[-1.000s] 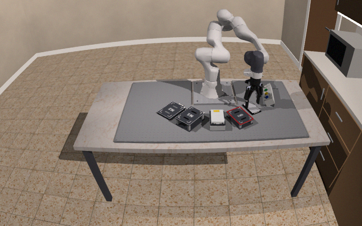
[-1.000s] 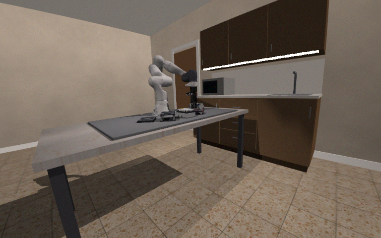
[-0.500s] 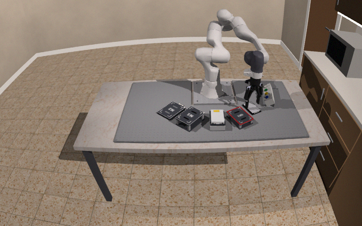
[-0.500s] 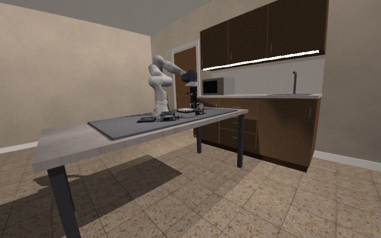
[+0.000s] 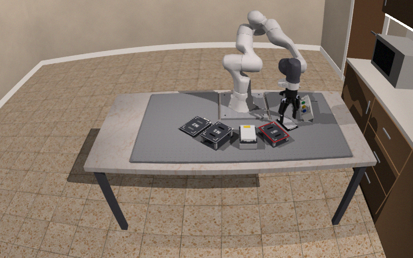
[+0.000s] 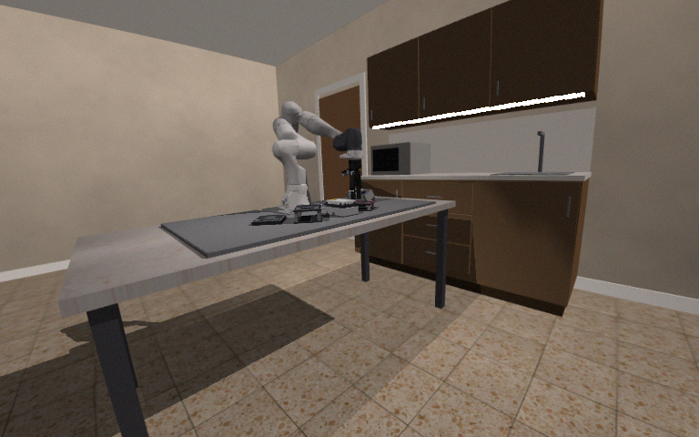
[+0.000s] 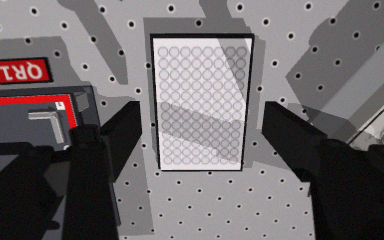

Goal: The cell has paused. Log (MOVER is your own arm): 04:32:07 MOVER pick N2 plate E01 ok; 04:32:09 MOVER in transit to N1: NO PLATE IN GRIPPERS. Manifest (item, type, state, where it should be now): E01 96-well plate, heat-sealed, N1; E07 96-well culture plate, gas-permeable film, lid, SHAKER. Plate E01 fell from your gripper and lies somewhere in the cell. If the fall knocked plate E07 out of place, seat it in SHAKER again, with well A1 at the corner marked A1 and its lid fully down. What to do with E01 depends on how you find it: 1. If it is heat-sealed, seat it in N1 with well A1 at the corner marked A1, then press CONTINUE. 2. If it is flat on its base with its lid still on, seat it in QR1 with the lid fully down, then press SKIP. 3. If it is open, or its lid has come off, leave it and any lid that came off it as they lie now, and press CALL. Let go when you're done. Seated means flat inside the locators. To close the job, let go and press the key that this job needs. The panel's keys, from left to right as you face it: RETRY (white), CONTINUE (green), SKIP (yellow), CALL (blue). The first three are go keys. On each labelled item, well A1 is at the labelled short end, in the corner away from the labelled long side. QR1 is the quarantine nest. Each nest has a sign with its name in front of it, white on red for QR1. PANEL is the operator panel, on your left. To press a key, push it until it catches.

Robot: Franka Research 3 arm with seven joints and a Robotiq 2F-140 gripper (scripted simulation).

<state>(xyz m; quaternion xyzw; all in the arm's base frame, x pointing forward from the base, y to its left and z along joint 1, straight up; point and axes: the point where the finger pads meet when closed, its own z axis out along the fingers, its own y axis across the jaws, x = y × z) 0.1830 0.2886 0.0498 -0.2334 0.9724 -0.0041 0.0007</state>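
Now: the plate E01 50 mm below my hand. Round my hand: yellow key: 110 mm behind, 130 mm to the left, 10 mm above; blue CALL key: 60 mm behind, 120 mm to the left, 10 mm above; green continue key: 160 mm behind, 140 mm to the left, 10 mm above.
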